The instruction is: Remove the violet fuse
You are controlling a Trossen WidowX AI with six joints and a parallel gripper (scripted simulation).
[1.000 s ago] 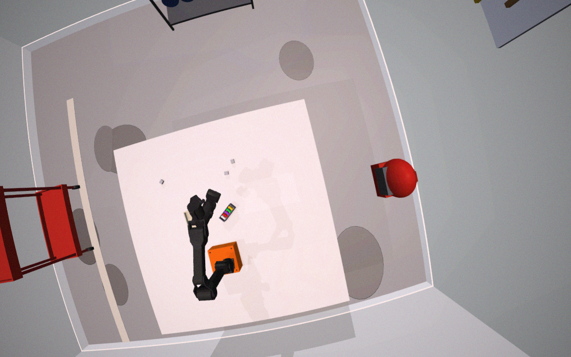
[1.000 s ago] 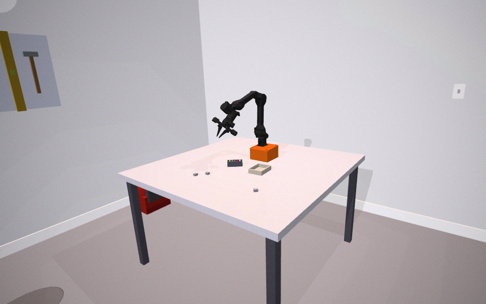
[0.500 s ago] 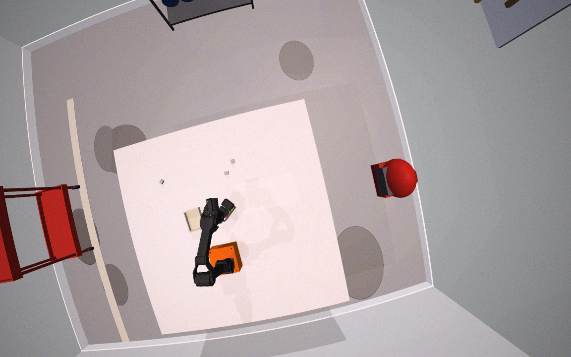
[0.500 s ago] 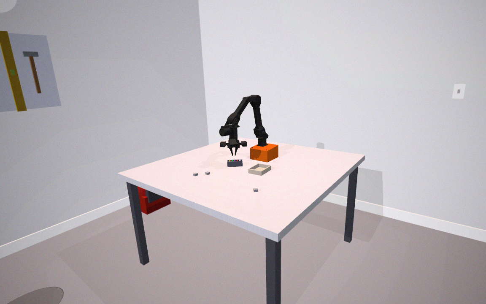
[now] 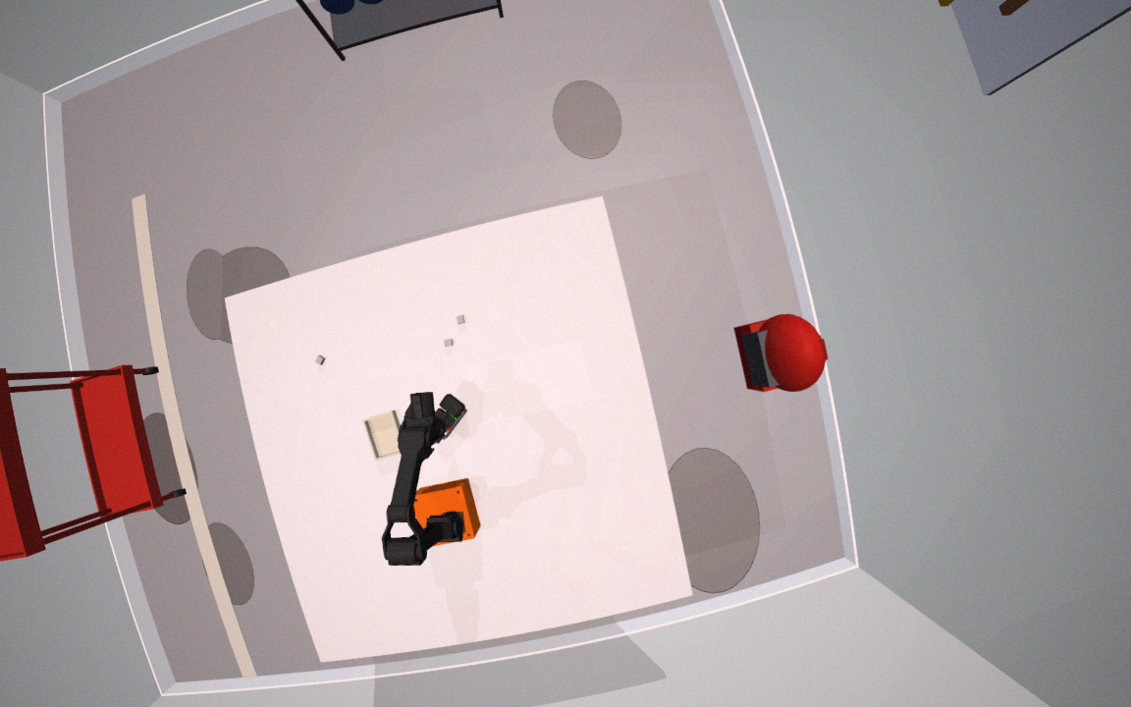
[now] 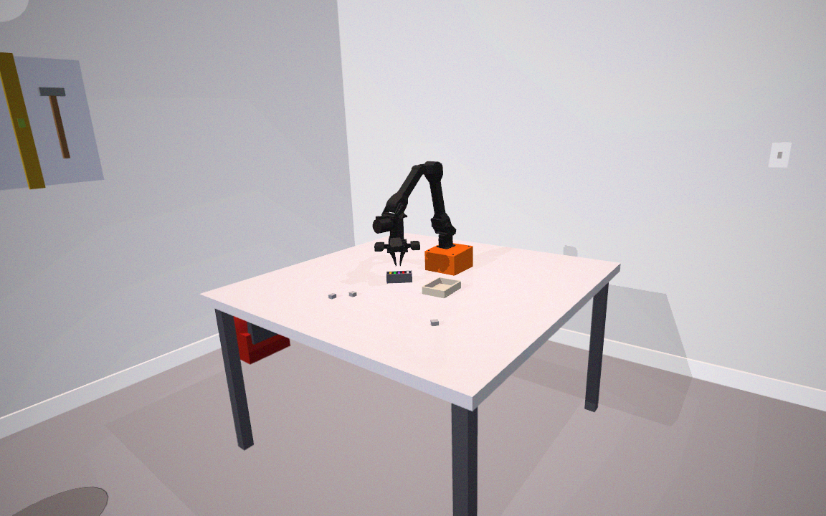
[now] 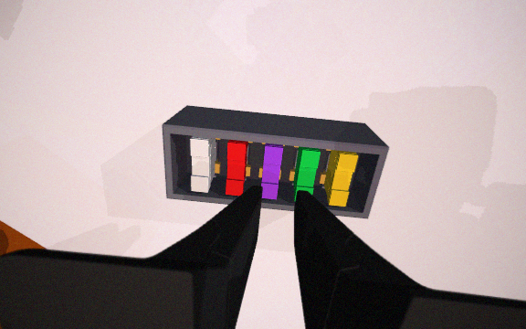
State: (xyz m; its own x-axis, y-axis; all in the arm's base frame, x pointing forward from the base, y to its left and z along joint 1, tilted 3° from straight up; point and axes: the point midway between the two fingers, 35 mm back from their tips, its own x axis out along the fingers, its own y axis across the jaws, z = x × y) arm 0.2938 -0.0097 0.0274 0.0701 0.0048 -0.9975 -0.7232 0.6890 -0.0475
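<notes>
My gripper tip is 10 mm past the violet fuse and 40 mm above it. From my gripper tip the other things lie so: tray 30 mm behind, 210 mm to the left, 70 mm below.
</notes>
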